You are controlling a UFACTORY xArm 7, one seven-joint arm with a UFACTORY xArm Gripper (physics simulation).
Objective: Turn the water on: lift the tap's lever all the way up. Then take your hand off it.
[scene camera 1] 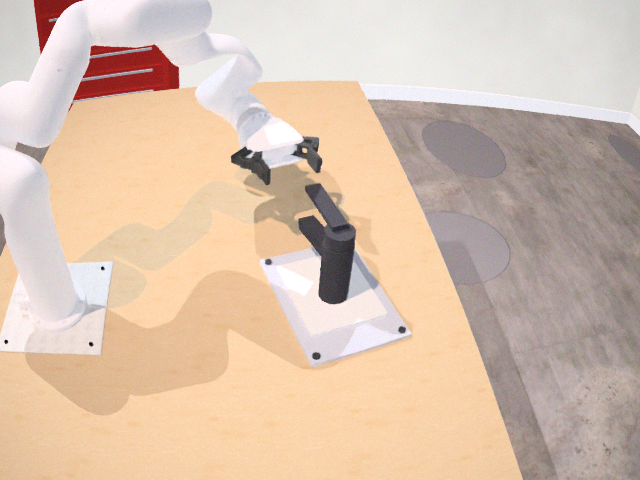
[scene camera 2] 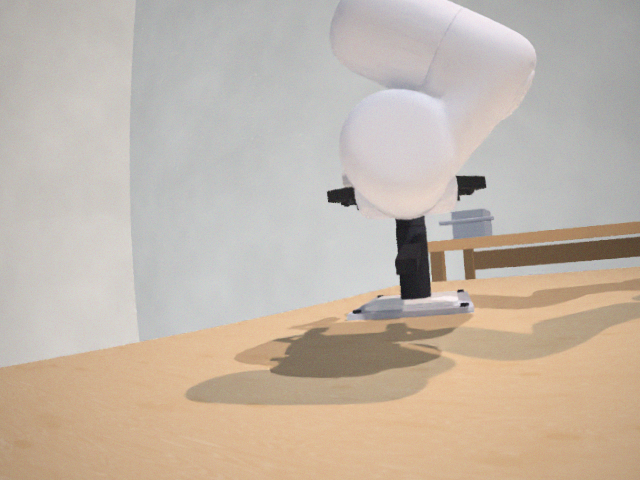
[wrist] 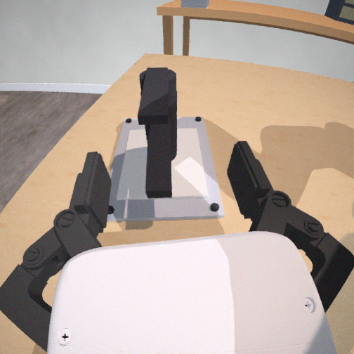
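Pixels of known places: gripper, fingertip midpoint: (scene camera 1: 294,171); arm's base, link origin: (scene camera 1: 57,306).
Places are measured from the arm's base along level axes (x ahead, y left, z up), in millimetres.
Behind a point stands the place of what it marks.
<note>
The black tap (scene camera 1: 336,276) {y -28, x 495, z 74 mm} (scene camera 2: 415,284) {y 18, x 491, z 33 mm} (wrist: 173,142) stands upright on a pale base plate (scene camera 1: 361,338) {y -99, x 528, z 5 mm} (scene camera 2: 439,311) {y 103, x 432, z 2 mm} (wrist: 185,209). Its flat lever (scene camera 1: 326,207) {y 39, x 485, z 153 mm} (wrist: 154,102) sticks out from the top, above the spout (scene camera 1: 310,232) {y 66, x 469, z 83 mm} (scene camera 2: 407,260) {y 116, x 467, z 71 mm} (wrist: 159,175), on the gripper's side. The lever's exact tilt is hard to tell; the arm hides it in scene camera 2. My gripper (scene camera 1: 293,175) {y 145, x 449, z 148 mm} (wrist: 168,160) is open and empty, close in front of the lever's free end and apart from it. In the wrist view the lever and spout appear between the spread fingers.
The wooden table (scene camera 1: 170,428) {y -245, x 224, z -3 mm} (scene camera 2: 310,439) {y 506, x 384, z -3 mm} (wrist: 270,100) ends beyond the tap in scene camera 1. The arm's mounting plate (scene camera 1: 98,310) {y -12, x 90, z 0 mm} is on the left. A red drawer cabinet (scene camera 1: 173,77) stands behind. Another table (scene camera 2: 542,237) (wrist: 240,14) holds a grey box (scene camera 2: 471,223) (wrist: 195,3).
</note>
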